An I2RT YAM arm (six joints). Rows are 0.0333 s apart.
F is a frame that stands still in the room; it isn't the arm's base.
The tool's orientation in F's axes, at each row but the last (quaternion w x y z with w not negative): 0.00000 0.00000 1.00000 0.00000; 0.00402 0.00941 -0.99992 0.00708; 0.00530 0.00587 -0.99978 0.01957; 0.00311 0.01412 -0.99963 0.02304; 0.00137 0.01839 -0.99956 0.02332; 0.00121 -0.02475 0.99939 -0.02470; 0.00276 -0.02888 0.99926 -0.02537; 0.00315 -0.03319 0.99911 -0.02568; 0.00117 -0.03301 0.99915 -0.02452; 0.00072 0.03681 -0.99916 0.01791; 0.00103 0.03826 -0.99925 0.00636
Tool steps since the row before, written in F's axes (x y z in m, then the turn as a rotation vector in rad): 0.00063 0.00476 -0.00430 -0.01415 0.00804 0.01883; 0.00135 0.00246 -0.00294 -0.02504 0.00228 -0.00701; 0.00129 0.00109 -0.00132 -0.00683 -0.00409 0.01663; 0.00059 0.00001 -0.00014 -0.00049 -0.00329 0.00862; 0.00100 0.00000 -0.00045 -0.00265 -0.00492 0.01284; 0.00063 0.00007 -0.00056 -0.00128 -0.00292 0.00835; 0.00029 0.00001 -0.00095 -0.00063 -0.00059 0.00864; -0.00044 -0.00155 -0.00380 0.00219 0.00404 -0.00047; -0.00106 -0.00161 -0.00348 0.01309 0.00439 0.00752; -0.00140 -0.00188 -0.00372 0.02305 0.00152 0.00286; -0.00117 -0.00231 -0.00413 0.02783 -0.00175 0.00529
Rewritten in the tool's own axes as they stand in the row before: -0.00063 0.00476 0.00430 0.01415 0.00804 -0.01883; -0.00142 0.00248 0.00289 0.02493 0.00285 0.00717; -0.00132 0.00113 0.00126 0.00706 -0.00465 -0.01639; -0.00059 0.00000 0.00014 0.00064 -0.00367 -0.00846; -0.00100 -0.00002 0.00045 0.00287 -0.00541 -0.01259; -0.00063 0.00007 0.00056 0.00141 -0.00326 -0.00820; -0.00029 0.00004 0.00095 0.00063 -0.00099 -0.00860; 0.00056 -0.00132 0.00387 -0.00245 0.00391 0.00028; 0.00117 -0.00136 0.00355 -0.01336 0.00314 -0.00767; 0.00152 -0.00164 0.00379 -0.02309 -0.00028 -0.00292; 0.00133 -0.00216 0.00416 -0.02760 -0.00394 -0.00531
